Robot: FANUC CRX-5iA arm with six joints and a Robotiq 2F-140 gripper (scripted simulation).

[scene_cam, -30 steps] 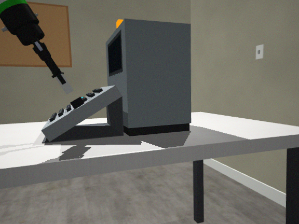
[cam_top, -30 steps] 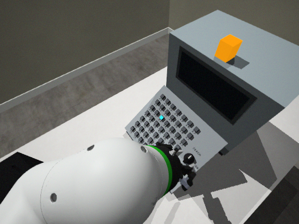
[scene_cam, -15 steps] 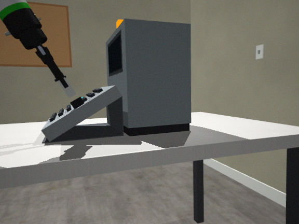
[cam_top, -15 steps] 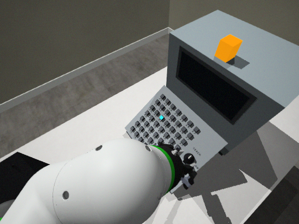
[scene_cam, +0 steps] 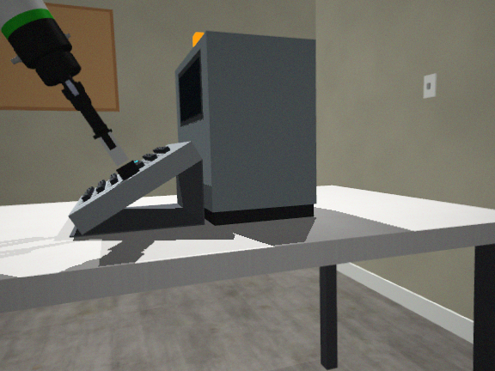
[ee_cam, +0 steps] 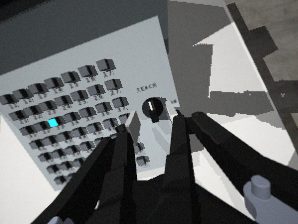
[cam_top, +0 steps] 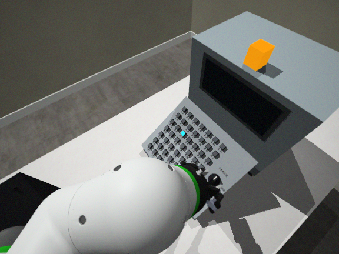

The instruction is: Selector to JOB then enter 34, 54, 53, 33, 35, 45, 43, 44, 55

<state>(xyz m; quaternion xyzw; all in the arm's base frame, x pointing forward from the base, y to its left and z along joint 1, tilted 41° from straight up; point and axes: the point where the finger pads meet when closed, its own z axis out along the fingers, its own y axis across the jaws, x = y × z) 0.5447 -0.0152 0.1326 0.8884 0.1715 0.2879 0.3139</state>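
The selector knob lies 3 cm ahead of my hand and 4 cm below it. Also, from my hand: key (3 cm ahead, 20 cm to the left, 4 cm below); sloped keypad (4 cm ahead, 12 cm to the left, 9 cm below).
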